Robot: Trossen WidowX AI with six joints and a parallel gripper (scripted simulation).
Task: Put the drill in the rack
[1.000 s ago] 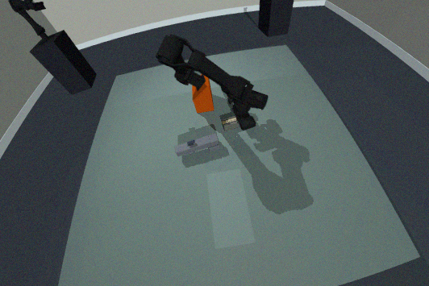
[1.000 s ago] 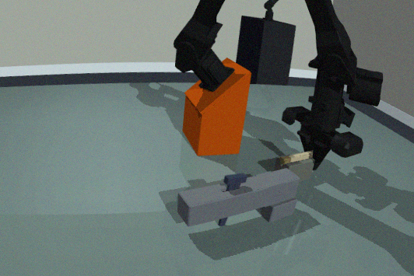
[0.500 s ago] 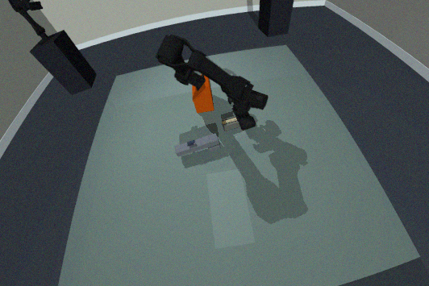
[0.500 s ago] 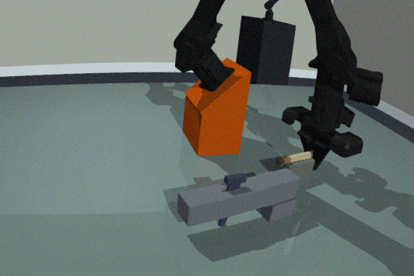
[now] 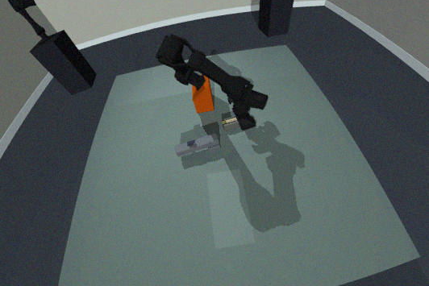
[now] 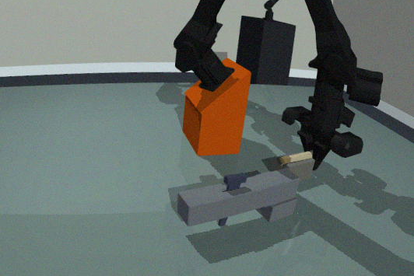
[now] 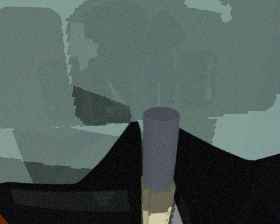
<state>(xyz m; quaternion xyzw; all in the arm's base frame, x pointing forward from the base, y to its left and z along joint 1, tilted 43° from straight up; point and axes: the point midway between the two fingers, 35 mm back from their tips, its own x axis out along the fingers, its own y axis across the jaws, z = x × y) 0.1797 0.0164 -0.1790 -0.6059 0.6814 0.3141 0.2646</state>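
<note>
My gripper tip is 4 cm to the left of the drill and 3 cm below it. Round my gripper tip: dark blue key (8 cm ahead, 24 cm to the right, 4 cm above); grey-brown rack (5 cm to the right, 1 cm above); grey block (8 cm ahead, 22 cm to the right, 3 cm above).
</note>
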